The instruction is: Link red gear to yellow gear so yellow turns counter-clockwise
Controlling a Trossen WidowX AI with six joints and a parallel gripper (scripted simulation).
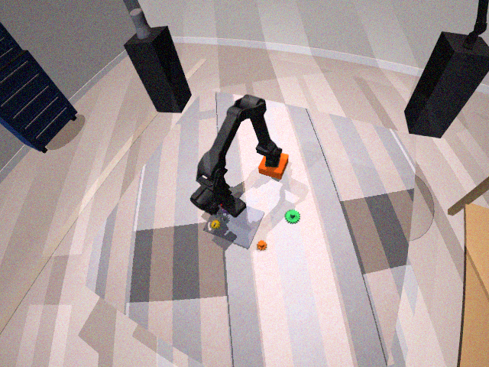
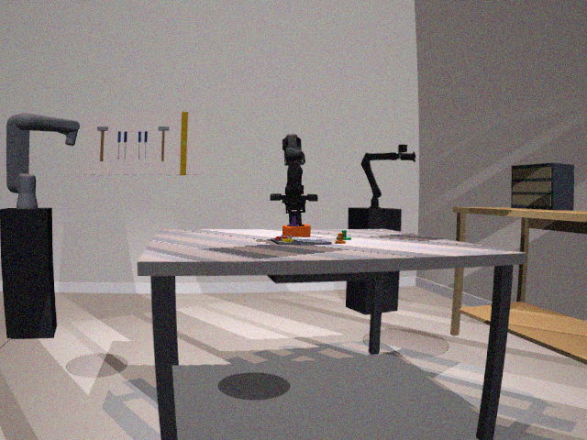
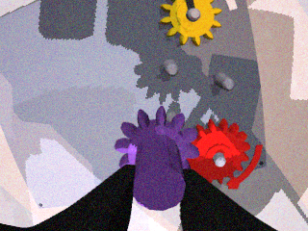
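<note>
Right now my gripper tip is 16 cm to the right of the orange gear, 10 cm short of it and 8 cm above it. From my gripper tip the other things lie so: purple gear: 1 cm below; green gear: 26 cm to the left, 8 cm below, 4 cm behind; yellow gear: 8 cm below, 5 cm to the right, 5 cm ahead.
</note>
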